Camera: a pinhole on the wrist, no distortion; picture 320 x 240 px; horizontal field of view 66.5 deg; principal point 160.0 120.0 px. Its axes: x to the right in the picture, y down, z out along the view. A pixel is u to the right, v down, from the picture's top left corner.
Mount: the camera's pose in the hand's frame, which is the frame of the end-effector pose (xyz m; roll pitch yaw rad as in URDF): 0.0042 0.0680 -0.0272 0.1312 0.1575 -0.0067
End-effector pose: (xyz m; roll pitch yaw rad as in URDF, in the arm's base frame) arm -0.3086 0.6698 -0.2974 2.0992 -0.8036 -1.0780
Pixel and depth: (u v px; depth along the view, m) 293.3 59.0 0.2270
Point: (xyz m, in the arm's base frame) -0.3411 0.4434 -0.2523
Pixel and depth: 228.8 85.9 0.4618
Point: -0.4329 0.2396 -0.3249
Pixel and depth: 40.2 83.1 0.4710
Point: -0.5839 0.4082 -0.6069
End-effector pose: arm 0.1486 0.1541 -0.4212 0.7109 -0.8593 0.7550
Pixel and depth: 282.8 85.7 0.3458
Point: 0.2889 0.0092 -0.1224
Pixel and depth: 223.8 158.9 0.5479
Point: 0.2023 -0.1570 0.0362
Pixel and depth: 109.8 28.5 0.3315
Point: 0.2364 -0.1273 -0.3302
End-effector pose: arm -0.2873 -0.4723 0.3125 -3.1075 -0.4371 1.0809
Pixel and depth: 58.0 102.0 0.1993
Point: -0.2527 -0.4533 0.1293
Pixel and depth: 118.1 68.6 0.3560
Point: -0.2813 -0.3256 0.0219
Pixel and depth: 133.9 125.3 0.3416
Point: -0.1981 -0.3471 0.0362
